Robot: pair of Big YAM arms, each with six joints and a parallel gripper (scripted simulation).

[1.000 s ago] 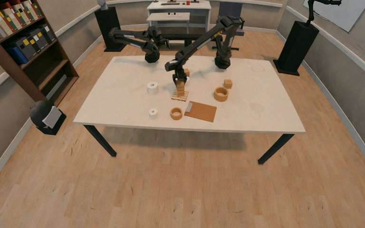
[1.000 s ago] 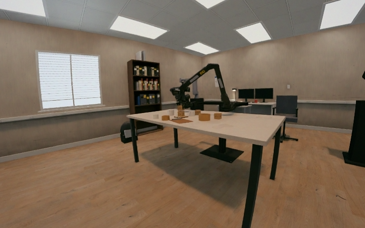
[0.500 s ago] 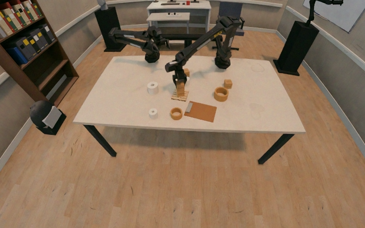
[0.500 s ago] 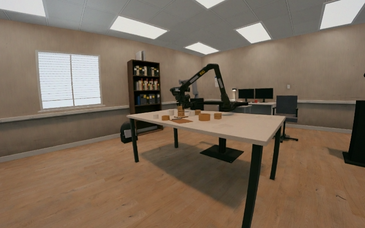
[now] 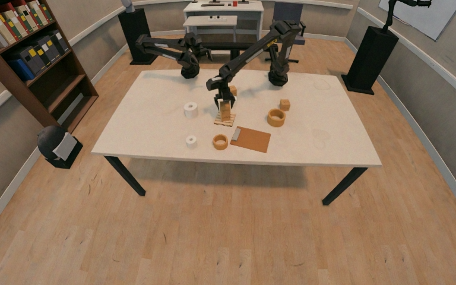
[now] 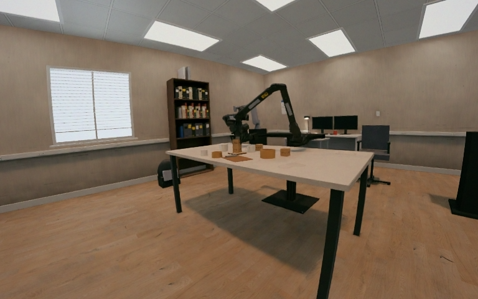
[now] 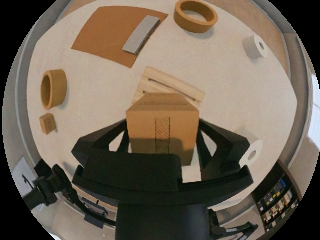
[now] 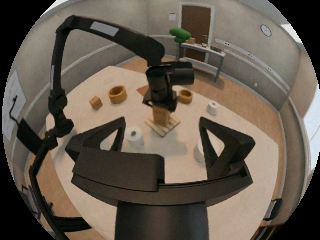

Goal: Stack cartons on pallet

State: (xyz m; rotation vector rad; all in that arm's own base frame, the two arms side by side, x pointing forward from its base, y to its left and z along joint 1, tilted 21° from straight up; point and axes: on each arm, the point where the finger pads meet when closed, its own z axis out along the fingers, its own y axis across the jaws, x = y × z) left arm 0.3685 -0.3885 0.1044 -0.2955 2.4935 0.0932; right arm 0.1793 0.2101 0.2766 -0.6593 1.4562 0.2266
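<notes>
Right now my left hand is 50 mm above the carton. Also, from my left hand: wooden pallet 90 mm below.
</notes>
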